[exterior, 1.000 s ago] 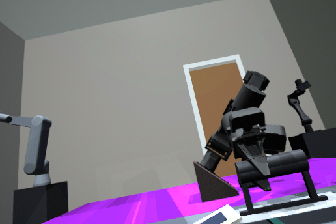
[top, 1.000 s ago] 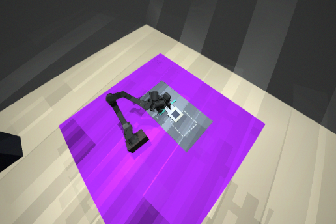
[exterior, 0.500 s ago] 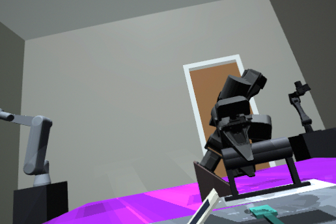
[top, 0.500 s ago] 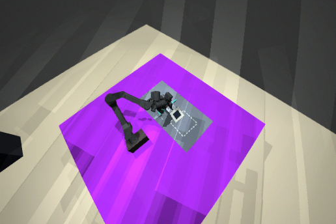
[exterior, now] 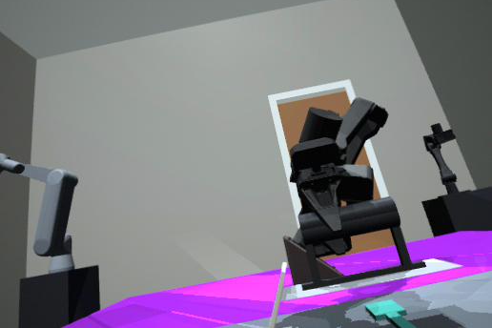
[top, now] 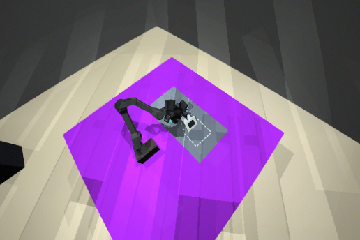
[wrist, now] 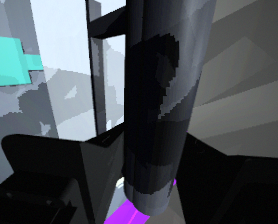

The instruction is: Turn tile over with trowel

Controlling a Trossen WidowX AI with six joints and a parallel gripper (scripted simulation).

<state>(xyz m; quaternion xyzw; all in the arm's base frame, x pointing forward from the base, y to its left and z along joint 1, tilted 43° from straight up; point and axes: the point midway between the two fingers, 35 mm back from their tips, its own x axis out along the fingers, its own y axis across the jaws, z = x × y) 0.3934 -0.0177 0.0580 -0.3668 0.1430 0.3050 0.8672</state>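
The white tile is 3 cm behind my gripper tip, 9 cm to the right of it and 6 cm below it. Round my gripper tip: grey mat (2 cm behind, 1 cm to the right, 13 cm below); then teal trowel (5 cm behind, 5 cm to the left, 10 cm below).
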